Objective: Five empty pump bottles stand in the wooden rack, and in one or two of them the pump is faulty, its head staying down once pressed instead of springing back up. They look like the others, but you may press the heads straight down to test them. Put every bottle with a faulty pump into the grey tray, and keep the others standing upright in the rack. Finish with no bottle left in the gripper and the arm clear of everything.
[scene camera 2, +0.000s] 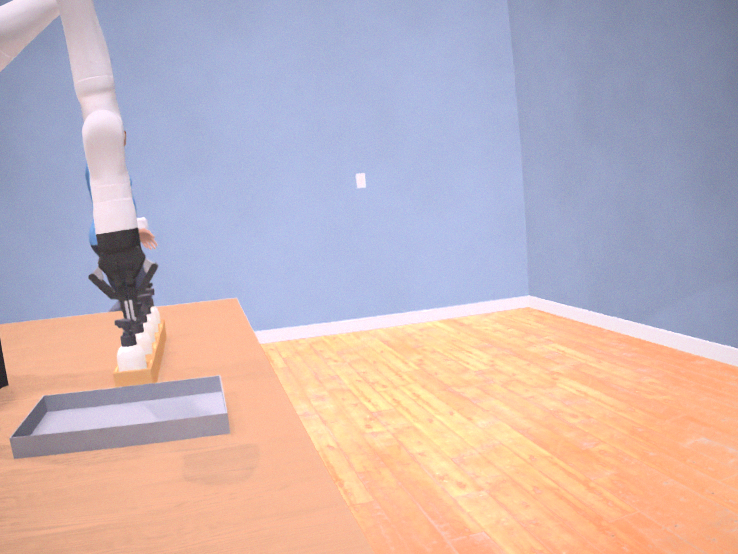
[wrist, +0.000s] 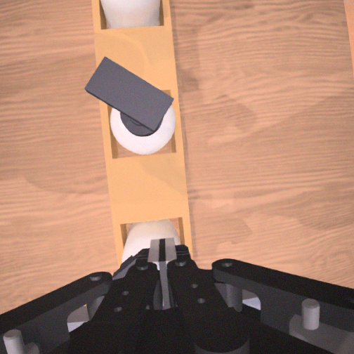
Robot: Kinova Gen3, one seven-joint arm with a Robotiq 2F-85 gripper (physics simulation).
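The wooden rack holds a row of white bottles with dark pump heads. The nearest bottle stands upright, with its head raised, in the scene view. In the wrist view one bottle stands in its slot under a dark slanted head, and part of another bottle shows at the top. My gripper is shut and empty, pointing down, low over a bottle whose head the fingers mostly hide. Contact with that head cannot be told. The grey tray holds no bottle.
The tray stands in front of the rack on the wooden table, whose right edge drops to the floor. A person in blue is partly hidden behind the arm. A black object shows at the left edge.
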